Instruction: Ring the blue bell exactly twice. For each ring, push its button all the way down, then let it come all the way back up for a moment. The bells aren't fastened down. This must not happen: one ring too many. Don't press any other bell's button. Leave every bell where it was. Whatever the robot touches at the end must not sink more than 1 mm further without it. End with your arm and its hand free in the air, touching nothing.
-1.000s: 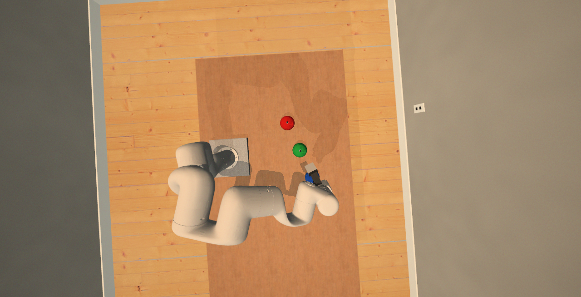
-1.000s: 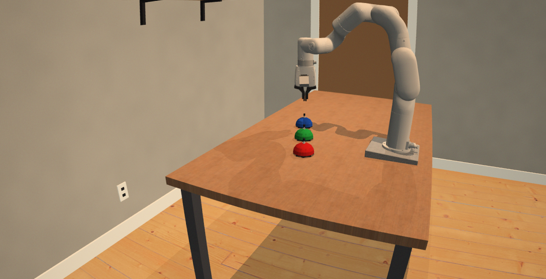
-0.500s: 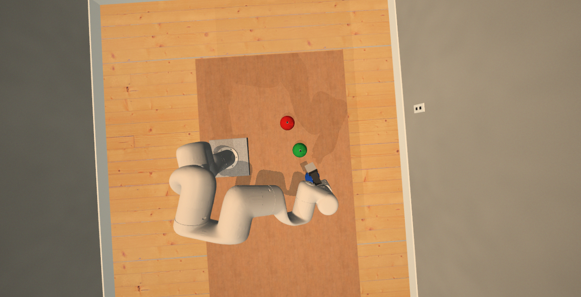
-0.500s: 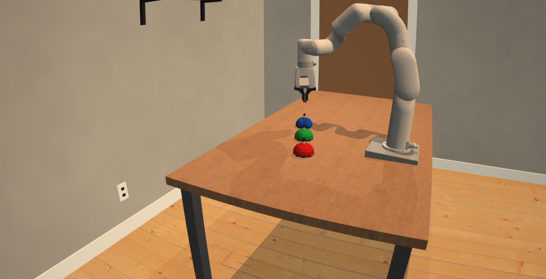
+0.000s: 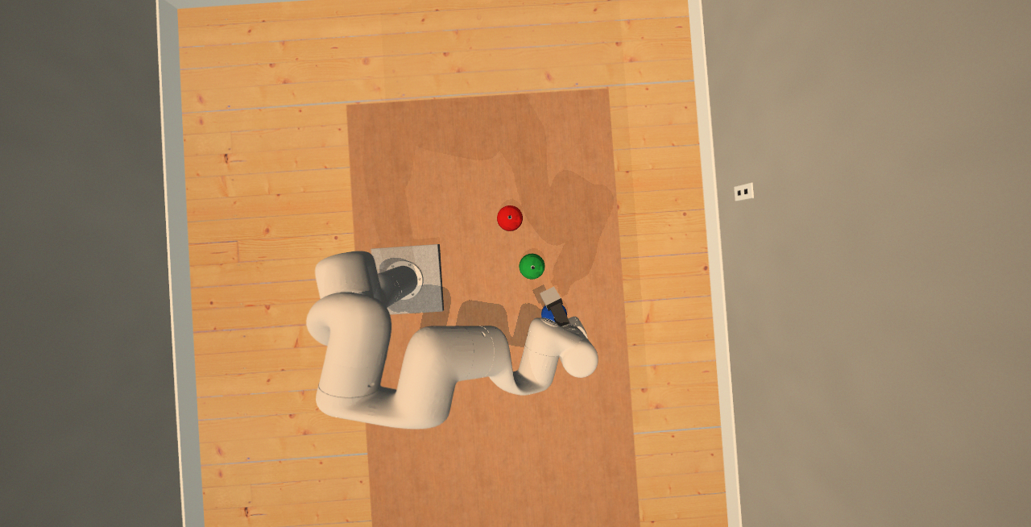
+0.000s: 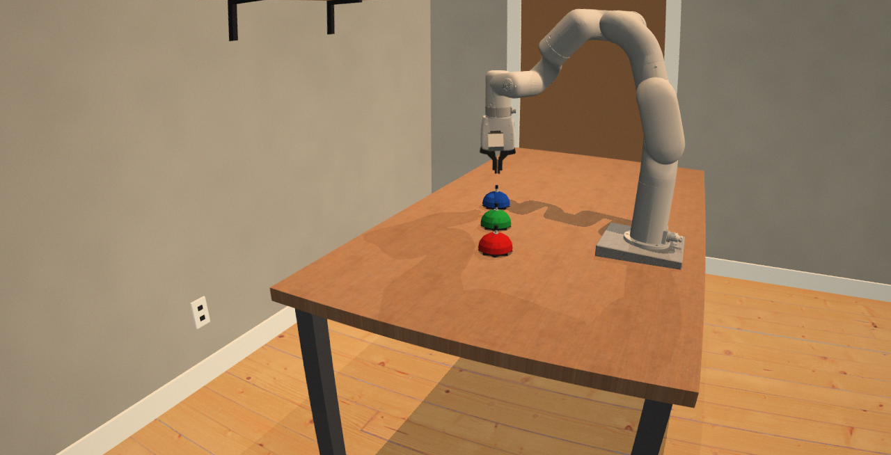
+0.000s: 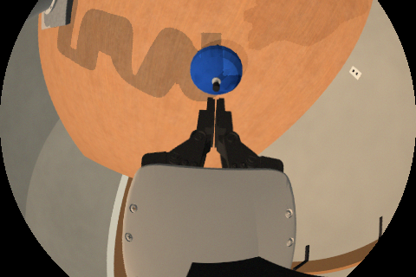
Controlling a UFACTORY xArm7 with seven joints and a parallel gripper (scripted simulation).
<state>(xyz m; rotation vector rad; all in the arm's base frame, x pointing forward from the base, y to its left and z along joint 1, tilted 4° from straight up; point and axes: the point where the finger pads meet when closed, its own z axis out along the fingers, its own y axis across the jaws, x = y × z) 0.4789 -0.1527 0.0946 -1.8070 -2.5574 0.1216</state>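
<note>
Now: hand 9 cm above the blue bell. Also, from my hand: red bell 12 cm behind, 33 cm to the left, 9 cm below; green bell 6 cm behind, 16 cm to the left, 9 cm below.
</note>
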